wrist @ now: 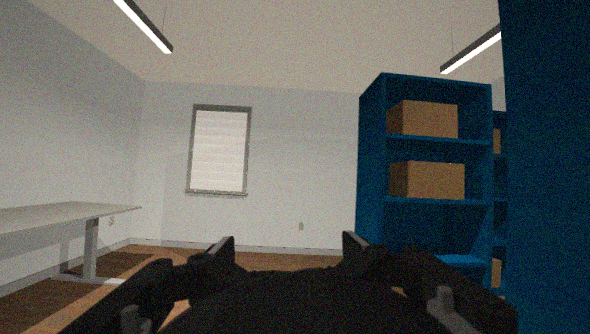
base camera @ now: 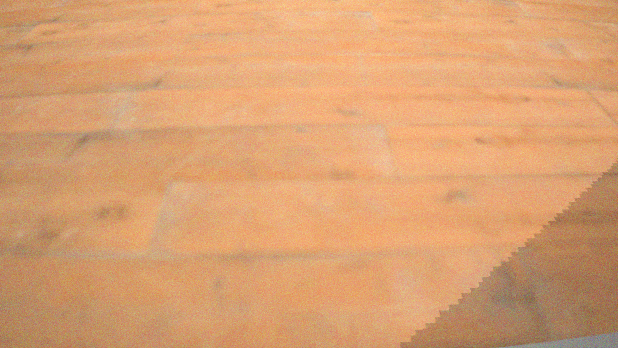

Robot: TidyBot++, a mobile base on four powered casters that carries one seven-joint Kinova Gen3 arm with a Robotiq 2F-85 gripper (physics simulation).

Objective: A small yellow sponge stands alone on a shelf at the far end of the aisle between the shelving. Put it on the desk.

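Frame: origin at the arm's base, x ahead, y left, z up, level; metres.
Seen in the pictures: gripper, fingertip midpoint: [wrist: 289, 246].
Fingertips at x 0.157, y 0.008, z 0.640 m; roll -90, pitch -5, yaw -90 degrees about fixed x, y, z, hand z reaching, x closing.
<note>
A point is followed by its place in that frame.
My gripper [wrist: 289, 246] {x 0.157, y 0.008, z 0.640 m} is open and empty at the bottom of the wrist view, with its two dark fingertips wide apart. The desk [wrist: 65, 212] {x 1.498, y 1.701, z 0.324 m} shows in part at the left of the wrist view, with a pale top and grey legs, well apart from the gripper. A blue shelf unit [wrist: 370, 165] {x 1.467, y -0.665, z 0.824 m} stands right of the middle, with brown boxes on its upper shelves. The yellow sponge does not show in either view.
A dark blue panel [wrist: 550, 150] {x 0.392, y -0.638, z 0.793 m} stands close at the right in the wrist view. Part of another shelf unit with boxes shows behind it. A window [wrist: 220, 150] {x 2.819, y 0.957, z 1.036 m} is in the far wall. Wooden floor [base camera: 300, 215] {x 0.336, y -0.004, z -0.396 m} with a shadow at lower right fills the base view.
</note>
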